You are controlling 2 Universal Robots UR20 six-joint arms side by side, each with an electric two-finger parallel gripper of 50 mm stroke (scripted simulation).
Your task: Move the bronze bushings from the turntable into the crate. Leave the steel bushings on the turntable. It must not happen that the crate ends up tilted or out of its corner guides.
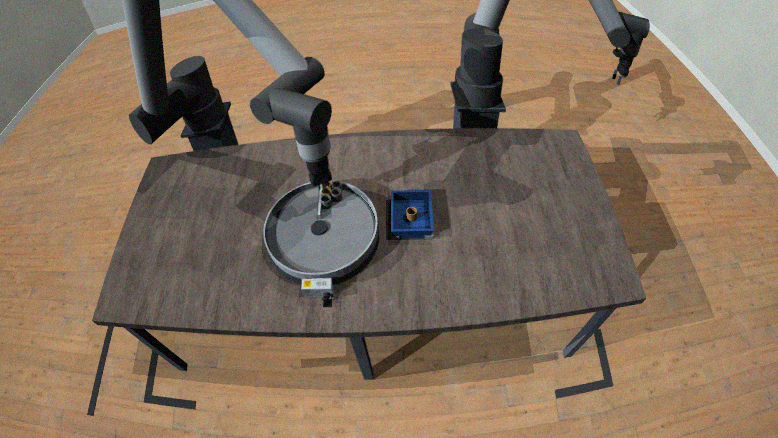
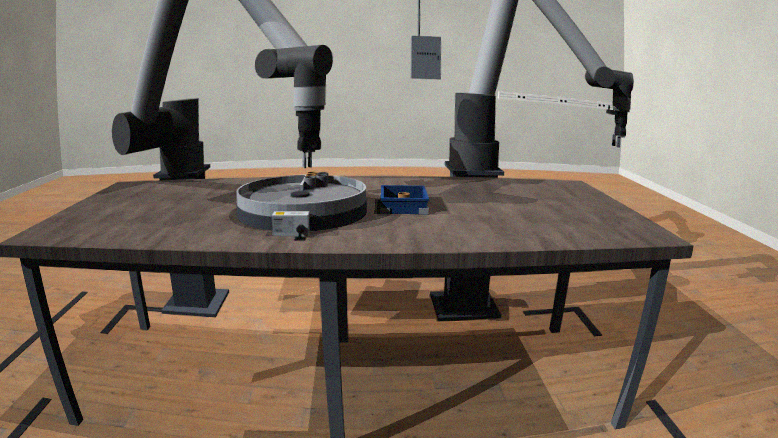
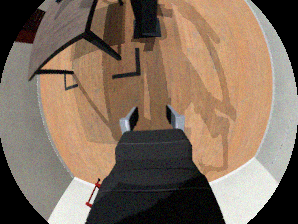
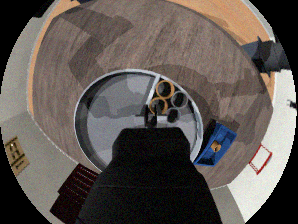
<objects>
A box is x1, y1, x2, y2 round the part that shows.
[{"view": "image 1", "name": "blue crate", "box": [391, 190, 433, 238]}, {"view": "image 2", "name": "right gripper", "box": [297, 117, 320, 167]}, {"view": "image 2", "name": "blue crate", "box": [381, 185, 428, 213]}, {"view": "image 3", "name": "left gripper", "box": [85, 105, 225, 223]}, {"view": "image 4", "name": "right gripper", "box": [74, 104, 221, 223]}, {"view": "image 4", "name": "blue crate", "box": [193, 123, 236, 166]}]
</objects>
